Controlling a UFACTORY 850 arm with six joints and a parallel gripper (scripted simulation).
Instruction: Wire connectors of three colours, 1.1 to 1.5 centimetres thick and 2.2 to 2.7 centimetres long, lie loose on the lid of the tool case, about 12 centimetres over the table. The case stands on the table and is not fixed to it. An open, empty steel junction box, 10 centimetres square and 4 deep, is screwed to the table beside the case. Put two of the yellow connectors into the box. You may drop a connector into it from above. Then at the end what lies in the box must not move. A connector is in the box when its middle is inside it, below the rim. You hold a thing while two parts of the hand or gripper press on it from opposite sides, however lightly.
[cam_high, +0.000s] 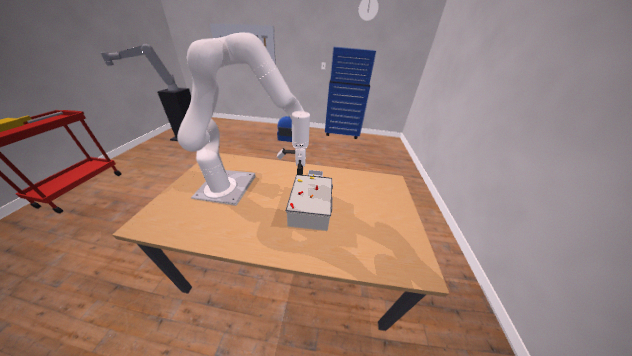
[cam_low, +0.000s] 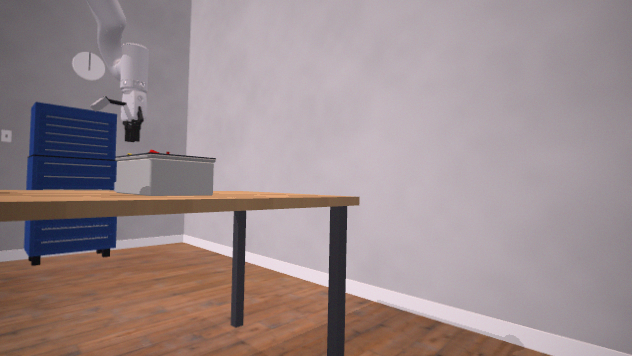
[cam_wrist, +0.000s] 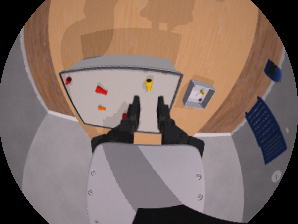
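My gripper is now 11 cm above the grey tool case, 9 cm to the left of it and 8 cm short of it. From my hand the other things lie so: red connector 21 cm to the right, 7 cm below.
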